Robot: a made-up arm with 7 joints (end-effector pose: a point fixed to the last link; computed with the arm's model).
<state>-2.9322 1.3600 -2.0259 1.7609 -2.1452 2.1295 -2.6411</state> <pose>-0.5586 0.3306 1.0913 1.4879 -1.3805 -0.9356</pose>
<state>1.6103 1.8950 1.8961 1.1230 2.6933 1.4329 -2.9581</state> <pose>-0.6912 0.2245 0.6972 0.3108 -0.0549 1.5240</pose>
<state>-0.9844 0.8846 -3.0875 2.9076 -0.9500 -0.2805 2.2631</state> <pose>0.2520 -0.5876 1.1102 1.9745 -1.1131 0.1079</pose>
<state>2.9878 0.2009 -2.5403 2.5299 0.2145 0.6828 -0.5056</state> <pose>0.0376 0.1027 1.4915 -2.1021 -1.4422 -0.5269</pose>
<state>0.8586 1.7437 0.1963 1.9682 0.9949 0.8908 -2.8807</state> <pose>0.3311 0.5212 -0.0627 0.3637 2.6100 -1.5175</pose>
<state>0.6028 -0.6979 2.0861 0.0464 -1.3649 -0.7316 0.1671</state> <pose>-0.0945 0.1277 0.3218 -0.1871 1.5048 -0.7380</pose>
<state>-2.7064 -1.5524 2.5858 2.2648 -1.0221 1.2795 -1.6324</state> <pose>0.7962 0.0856 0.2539 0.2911 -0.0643 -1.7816</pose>
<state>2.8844 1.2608 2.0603 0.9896 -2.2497 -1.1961 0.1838</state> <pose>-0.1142 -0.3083 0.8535 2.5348 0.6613 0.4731</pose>
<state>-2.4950 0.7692 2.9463 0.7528 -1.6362 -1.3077 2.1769</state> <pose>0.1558 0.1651 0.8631 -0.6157 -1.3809 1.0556</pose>
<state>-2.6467 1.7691 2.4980 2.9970 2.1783 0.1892 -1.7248</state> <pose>-0.6857 -0.5277 0.3882 -0.6463 1.0844 2.7913</pose>
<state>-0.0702 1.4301 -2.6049 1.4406 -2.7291 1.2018 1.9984</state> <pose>0.2125 -0.2350 1.2405 0.5733 -0.6155 -0.2156</pose>
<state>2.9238 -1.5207 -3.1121 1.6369 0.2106 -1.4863 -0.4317</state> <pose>0.4984 -0.1502 0.2156 -2.5341 -0.0346 -0.4260</pose>
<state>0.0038 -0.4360 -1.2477 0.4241 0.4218 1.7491 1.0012</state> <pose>0.1887 -0.2660 0.4767 0.7617 1.2538 0.6836</pose>
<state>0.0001 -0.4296 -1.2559 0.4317 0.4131 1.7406 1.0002</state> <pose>0.1845 -0.2716 0.4759 0.7597 1.2584 0.6618</pose>
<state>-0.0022 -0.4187 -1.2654 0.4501 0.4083 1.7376 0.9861</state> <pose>0.1794 -0.2814 0.4782 0.7490 1.2513 0.6394</pose>
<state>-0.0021 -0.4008 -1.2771 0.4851 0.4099 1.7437 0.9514</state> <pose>0.1728 -0.2972 0.4851 0.7244 1.2265 0.6169</pose>
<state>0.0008 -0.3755 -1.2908 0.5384 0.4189 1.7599 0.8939</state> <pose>0.1648 -0.3191 0.4980 0.6821 1.1830 0.5949</pose>
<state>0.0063 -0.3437 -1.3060 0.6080 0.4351 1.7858 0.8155</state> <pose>0.1557 -0.3455 0.5171 0.6208 1.1233 0.5745</pose>
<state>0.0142 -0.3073 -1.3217 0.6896 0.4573 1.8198 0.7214</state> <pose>0.1467 -0.3735 0.5423 0.5413 1.0528 0.5580</pose>
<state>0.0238 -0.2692 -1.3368 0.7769 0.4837 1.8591 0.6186</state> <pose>0.1390 -0.4002 0.5719 0.4480 0.9768 0.5474</pose>
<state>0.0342 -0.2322 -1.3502 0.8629 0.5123 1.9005 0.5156</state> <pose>0.1337 -0.4230 0.6035 0.3486 0.9012 0.5442</pose>
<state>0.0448 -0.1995 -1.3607 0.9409 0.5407 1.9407 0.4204</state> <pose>0.1317 -0.4405 0.6342 0.2522 0.8305 0.5490</pose>
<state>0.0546 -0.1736 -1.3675 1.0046 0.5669 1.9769 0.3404</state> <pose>0.1327 -0.4520 0.6607 0.1693 0.7683 0.5607</pose>
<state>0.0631 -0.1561 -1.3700 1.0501 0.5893 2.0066 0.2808</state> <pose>0.1360 -0.4582 0.6805 0.1074 0.7175 0.5769</pose>
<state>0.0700 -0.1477 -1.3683 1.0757 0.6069 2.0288 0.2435</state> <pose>0.1408 -0.4598 0.6925 0.0705 0.6793 0.5955</pose>
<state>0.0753 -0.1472 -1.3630 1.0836 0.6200 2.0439 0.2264</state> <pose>0.1462 -0.4581 0.6973 0.0568 0.6530 0.6148</pose>
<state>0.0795 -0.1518 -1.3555 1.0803 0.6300 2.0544 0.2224</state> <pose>0.1518 -0.4545 0.6976 0.0581 0.6347 0.6340</pose>
